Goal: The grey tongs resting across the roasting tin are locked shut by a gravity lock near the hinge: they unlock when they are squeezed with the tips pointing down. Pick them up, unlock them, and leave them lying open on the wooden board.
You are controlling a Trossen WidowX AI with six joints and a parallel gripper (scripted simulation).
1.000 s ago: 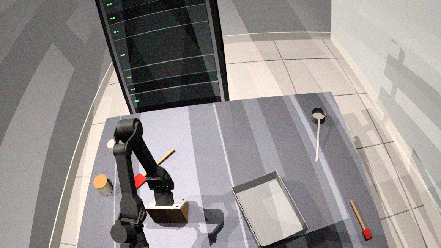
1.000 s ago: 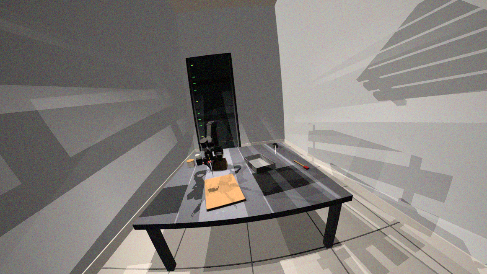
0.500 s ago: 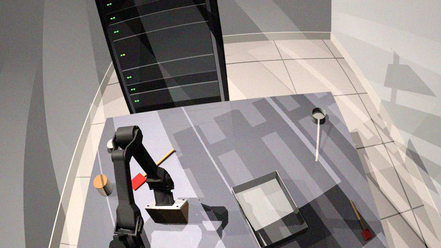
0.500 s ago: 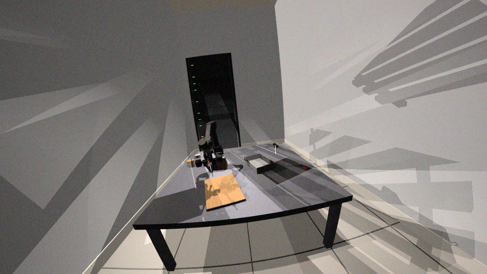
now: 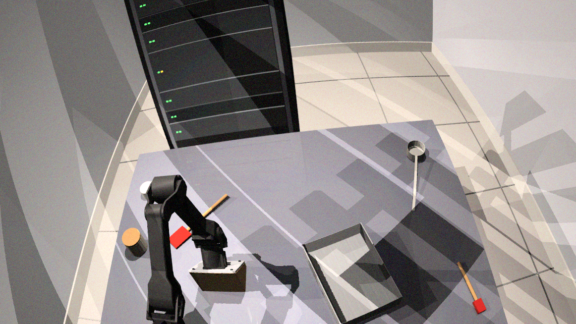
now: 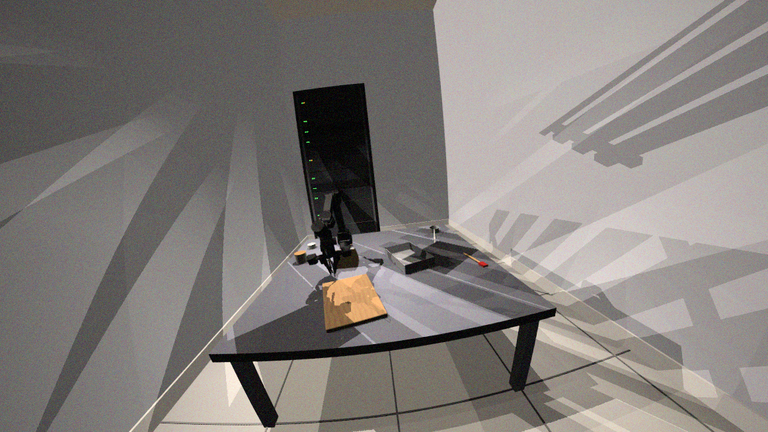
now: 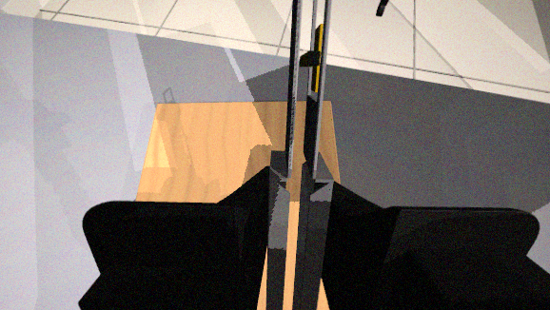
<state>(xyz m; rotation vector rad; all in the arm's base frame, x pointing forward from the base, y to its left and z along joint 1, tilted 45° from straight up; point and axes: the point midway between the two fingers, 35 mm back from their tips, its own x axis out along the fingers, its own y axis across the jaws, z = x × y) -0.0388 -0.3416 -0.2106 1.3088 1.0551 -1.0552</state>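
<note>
The wooden board lies 50 mm ahead of my gripper tip, 40 mm to the left of it and 150 mm below it. Also, from my gripper tip: roasting tin (400 mm ahead, 350 mm to the left, 130 mm below); tan-topped can (300 mm behind, 570 mm to the left, 130 mm below); white cylinder (280 mm behind, 840 mm to the left, 140 mm below).
</note>
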